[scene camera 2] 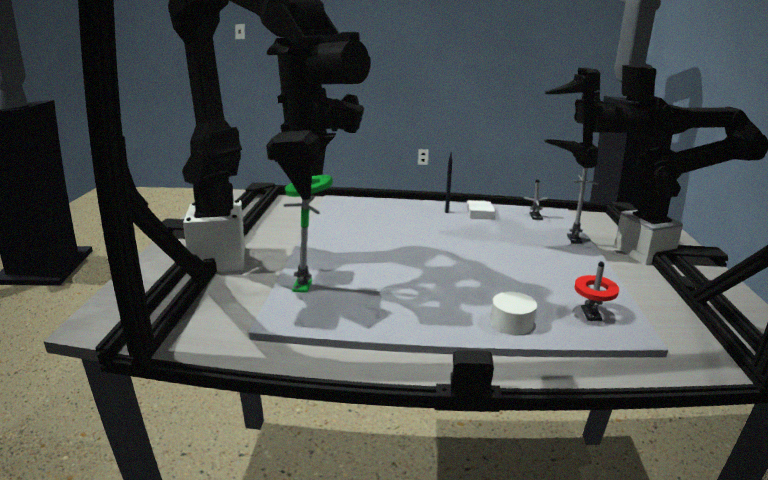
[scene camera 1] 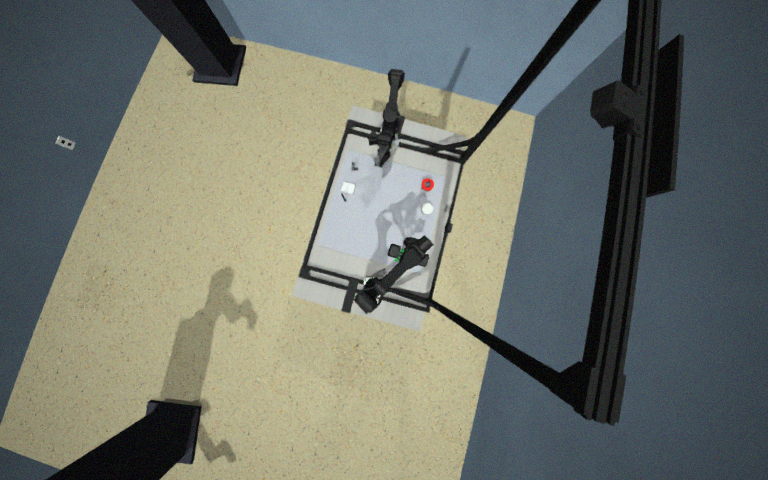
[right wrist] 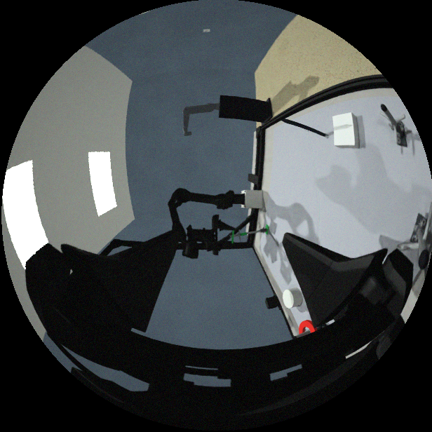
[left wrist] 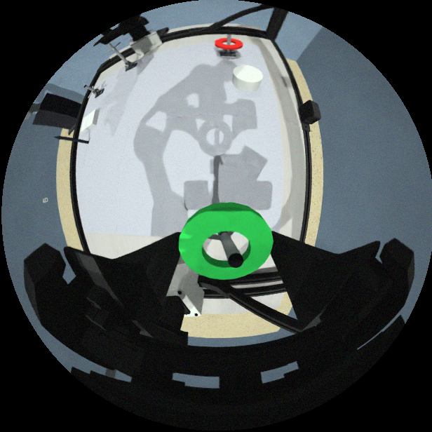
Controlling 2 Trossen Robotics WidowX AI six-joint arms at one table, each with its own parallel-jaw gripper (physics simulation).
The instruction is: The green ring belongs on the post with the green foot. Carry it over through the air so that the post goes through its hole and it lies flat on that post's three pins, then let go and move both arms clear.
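Frame: origin at the left arm's base, x left, y back, z up, level; metres.
Seen in the pictures: left gripper, fingertip midpoint: (scene camera 2: pixel 312 191); right gripper, fingertip midpoint: (scene camera 2: pixel 545 117) (scene camera 1: pixel 380 163); left arm's base, link origin: (scene camera 2: pixel 213 210); right arm's base, link origin: (scene camera 2: pixel 652 217).
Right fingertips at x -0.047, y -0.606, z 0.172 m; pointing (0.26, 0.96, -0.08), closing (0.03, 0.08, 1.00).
Note:
Pixels of each thing's top centre, then the offset from my right fingertips to it. "*": a spot on its surface instead.
- green ring, top centre: (scene camera 2: pixel 308 177) dx -0.122, dy +0.445, dz -0.073 m
- post with the green foot, surface spot: (scene camera 2: pixel 304 243) * dx -0.118, dy +0.453, dz -0.177 m
- red ring, top centre: (scene camera 2: pixel 597 285) (scene camera 1: pixel 427 184) dx -0.277, dy +0.031, dz -0.206 m
- white cylinder, top centre: (scene camera 2: pixel 515 302) (scene camera 1: pixel 427 208) dx -0.271, dy +0.170, dz -0.222 m
- white block, top centre: (scene camera 2: pixel 480 205) (scene camera 1: pixel 348 187) dx +0.184, dy +0.036, dz -0.237 m
- black pointed rod, top centre: (scene camera 2: pixel 450 152) dx +0.205, dy +0.109, dz -0.117 m
The green ring (scene camera 2: pixel 322 182) (left wrist: pixel 192 240) (right wrist: pixel 233 236) is high at the upper end of the post with the green foot (scene camera 2: pixel 304 243) (left wrist: pixel 229 246) (right wrist: pixel 256 232). My left gripper (scene camera 1: pixel 403 254) (scene camera 2: pixel 310 185) (left wrist: pixel 225 237) is shut on the ring, one finger on each side. In the left wrist view the post's dark tip shows inside the ring's hole, near the hole's lower edge. In scene camera 2 the ring is above the three pins, apart from them and slightly tilted; a finger hides the post's tip there. My right gripper (scene camera 1: pixel 381 164) (scene camera 2: pixel 547 116) is open and empty, far from the ring.
A red ring (scene camera 1: pixel 427 178) (scene camera 2: pixel 583 289) (left wrist: pixel 218 44) is on a short post at the right in scene camera 2. A white cylinder (scene camera 2: pixel 513 316) (left wrist: pixel 247 78) stands beside it. A white block (scene camera 2: pixel 480 210), a black pointed rod (scene camera 2: pixel 448 186) and two bare posts (scene camera 2: pixel 536 198) (scene camera 2: pixel 578 209) stand farther back.

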